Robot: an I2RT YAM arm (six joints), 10 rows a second.
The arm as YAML. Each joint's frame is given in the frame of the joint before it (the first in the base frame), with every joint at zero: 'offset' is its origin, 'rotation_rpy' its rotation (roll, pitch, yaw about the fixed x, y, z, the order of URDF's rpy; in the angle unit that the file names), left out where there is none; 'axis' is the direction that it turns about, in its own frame. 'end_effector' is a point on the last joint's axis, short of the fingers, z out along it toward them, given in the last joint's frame.
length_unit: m
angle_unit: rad
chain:
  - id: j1
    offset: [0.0, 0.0, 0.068]
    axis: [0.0, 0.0, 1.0]
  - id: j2
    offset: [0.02, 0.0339, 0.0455]
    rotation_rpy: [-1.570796, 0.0, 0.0]
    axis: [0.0, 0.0, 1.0]
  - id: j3
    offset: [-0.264, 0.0, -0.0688]
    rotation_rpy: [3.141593, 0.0, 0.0]
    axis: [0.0, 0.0, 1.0]
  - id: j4
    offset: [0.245, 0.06, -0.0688]
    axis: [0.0, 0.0, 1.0]
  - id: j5
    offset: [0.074, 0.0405, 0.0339]
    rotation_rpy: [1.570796, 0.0, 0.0]
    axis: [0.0, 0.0, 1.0]
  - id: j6
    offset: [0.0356, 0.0, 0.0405]
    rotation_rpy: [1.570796, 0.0, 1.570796]
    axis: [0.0, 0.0, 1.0]
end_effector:
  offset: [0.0, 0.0, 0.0]
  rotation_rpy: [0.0, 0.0, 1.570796]
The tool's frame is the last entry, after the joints.
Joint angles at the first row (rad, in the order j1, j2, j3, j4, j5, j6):
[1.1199, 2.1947, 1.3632, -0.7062, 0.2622, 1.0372]
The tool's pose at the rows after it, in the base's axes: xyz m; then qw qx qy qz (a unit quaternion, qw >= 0):
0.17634 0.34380 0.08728 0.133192 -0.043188 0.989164 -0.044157
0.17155 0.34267 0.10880 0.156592 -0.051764 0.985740 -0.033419
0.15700 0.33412 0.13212 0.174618 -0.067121 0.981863 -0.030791
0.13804 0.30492 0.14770 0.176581 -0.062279 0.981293 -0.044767
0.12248 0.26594 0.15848 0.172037 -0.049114 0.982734 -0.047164
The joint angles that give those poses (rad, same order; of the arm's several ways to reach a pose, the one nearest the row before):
[1.1221, 2.1689, 1.3579, -0.7103, 0.2773, 1.0279]
[1.1349, 2.1031, 1.3457, -0.7222, 0.3088, 1.0158]
[1.1637, 2.0087, 1.3015, -0.7537, 0.3398, 1.0083]
[1.1830, 1.8766, 1.1828, -0.7999, 0.3585, 1.0423]
[1.1813, 1.7160, 1.0288, -0.8195, 0.3532, 1.0700]

